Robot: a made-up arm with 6 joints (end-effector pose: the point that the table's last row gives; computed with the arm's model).
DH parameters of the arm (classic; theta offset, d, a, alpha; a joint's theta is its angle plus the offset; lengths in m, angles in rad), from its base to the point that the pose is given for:
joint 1: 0 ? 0 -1.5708
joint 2: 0.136 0 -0.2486 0
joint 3: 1.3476 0 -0.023 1.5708
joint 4: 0 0.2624 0 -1.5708
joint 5: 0 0 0.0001 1.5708
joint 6: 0 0.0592 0 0
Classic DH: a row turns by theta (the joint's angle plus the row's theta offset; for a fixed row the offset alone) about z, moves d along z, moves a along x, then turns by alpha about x.
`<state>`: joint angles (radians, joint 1 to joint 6).
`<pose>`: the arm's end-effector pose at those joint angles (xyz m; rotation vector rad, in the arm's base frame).
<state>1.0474 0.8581 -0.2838 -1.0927 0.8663 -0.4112</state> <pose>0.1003 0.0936 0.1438 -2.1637 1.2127 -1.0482</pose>
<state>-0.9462 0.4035 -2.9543 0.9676 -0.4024 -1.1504</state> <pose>-0.3127 0.4012 0.3232 -0.2009 -1.3450 -0.7764</pose>
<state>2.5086 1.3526 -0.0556 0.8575 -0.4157 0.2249</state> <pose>-0.0922 0.0900 0.0394 -1.7717 2.1764 1.0013</pose>
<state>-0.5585 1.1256 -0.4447 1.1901 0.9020 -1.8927</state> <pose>0.1716 -0.0563 0.1485 -0.6272 2.1266 0.3082</pose>
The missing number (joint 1, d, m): 0.0742
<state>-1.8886 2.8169 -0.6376 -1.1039 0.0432 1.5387</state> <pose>-0.0344 -0.0971 -0.1689 -2.4498 -1.0772 -0.4542</pose>
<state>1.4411 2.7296 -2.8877 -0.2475 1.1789 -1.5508</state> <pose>0.0809 0.5168 0.1820 -2.4919 0.1628 -0.3709</pose>
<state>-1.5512 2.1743 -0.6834 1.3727 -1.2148 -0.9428</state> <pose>-0.0495 -0.2491 -0.0157 -2.0243 -1.1660 1.6382</pose>
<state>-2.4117 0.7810 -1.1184 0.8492 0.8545 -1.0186</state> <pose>-0.0715 -0.1090 0.3897 1.4053 1.4364 -1.4252</pose>
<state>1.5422 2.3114 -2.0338 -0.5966 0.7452 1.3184</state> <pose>0.0366 0.4886 0.1653 -0.6475 2.3575 0.6904</pose>
